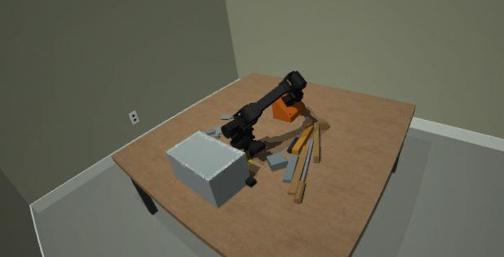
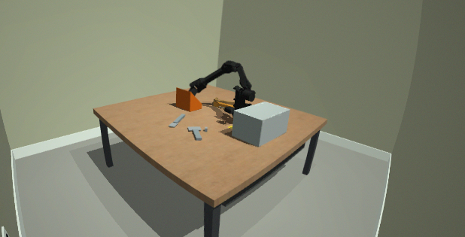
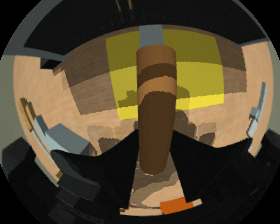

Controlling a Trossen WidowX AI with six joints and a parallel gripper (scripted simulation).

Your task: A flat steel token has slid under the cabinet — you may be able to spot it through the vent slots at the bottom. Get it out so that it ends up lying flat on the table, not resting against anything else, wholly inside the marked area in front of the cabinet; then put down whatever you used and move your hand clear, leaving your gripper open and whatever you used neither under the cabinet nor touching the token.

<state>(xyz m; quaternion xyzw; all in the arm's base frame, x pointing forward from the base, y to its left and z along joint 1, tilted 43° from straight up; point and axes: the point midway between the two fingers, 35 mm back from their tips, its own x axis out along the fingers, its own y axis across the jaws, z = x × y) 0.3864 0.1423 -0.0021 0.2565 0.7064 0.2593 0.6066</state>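
Now: the orange bar 24 cm behind my gripper tip, 13 cm to the left of it and 1 cm above it. The rest, counted from my gripper tip: grey block 14 cm to the left, 4 cm behind, 1 cm above; wooden stick 24 cm to the left, 7 cm behind; grey t-piece 33 cm to the right, 1 cm behind.
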